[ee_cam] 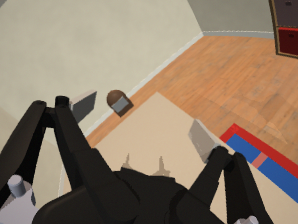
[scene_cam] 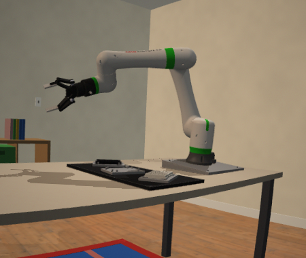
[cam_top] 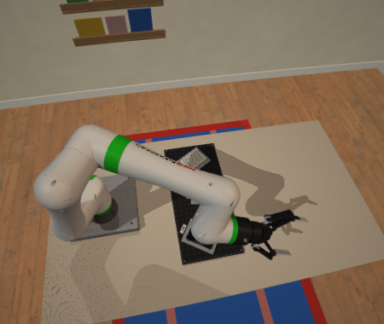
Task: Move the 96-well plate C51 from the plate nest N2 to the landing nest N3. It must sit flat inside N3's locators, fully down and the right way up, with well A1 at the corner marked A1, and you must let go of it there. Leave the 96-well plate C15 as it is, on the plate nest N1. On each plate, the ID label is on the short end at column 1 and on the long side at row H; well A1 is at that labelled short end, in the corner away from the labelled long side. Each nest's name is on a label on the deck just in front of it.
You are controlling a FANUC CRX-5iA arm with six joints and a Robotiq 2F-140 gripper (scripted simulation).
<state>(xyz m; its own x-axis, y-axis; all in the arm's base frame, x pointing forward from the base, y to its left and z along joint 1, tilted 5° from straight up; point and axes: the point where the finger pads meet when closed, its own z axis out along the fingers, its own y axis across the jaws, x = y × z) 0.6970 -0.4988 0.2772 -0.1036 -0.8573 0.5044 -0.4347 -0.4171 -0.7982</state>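
Now: the white 96-well plate C51 61 cm to the left of my hand, 31 cm below it and 17 cm behind it. Round my hand: landing nest N3: 40 cm to the left, 32 cm below, 17 cm behind; N2 label: 57 cm to the left, 33 cm below, 26 cm behind; black plate C15: 31 cm below, 27 cm behind, 19 cm to the left.
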